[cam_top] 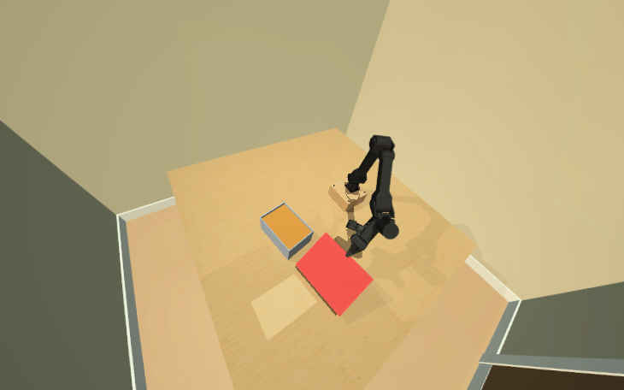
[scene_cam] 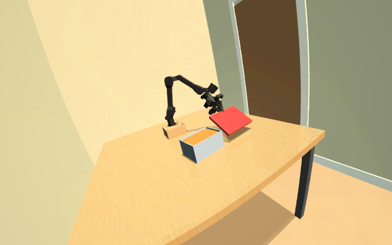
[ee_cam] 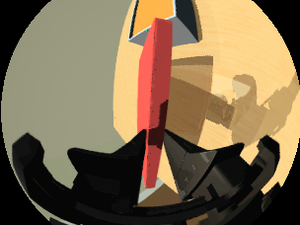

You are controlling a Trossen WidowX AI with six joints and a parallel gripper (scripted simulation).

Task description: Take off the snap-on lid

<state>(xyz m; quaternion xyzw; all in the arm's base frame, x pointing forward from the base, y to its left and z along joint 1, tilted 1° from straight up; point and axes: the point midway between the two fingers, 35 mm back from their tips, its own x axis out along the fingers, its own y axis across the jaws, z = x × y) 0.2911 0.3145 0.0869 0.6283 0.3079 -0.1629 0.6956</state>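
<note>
Now: the red lid 70 mm ahead of my gripper tip, 40 mm below it and 20 mm to the left of it. Also, from my gripper tip: grey storage box (250 mm to the right, 140 mm ahead, 90 mm below).
</note>
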